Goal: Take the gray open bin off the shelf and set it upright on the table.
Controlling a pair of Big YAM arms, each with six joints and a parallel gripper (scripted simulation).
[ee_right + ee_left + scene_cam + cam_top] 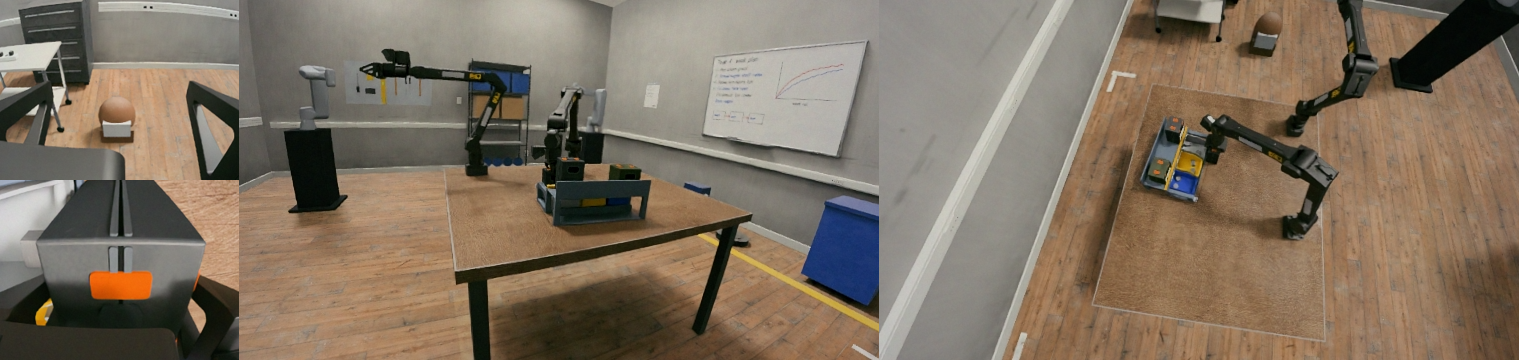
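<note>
Right now my left hand is 13 cm short of the gray open bin, 2 cm to the left of it and 5 cm above it. Round my left hand: blue-gray shelf: 17 cm ahead, 9 cm to the left, 3 cm below; yellow bin: 14 cm ahead, 9 cm to the left, 5 cm below; blue bin: 16 cm ahead, 20 cm to the left, 5 cm below.
</note>
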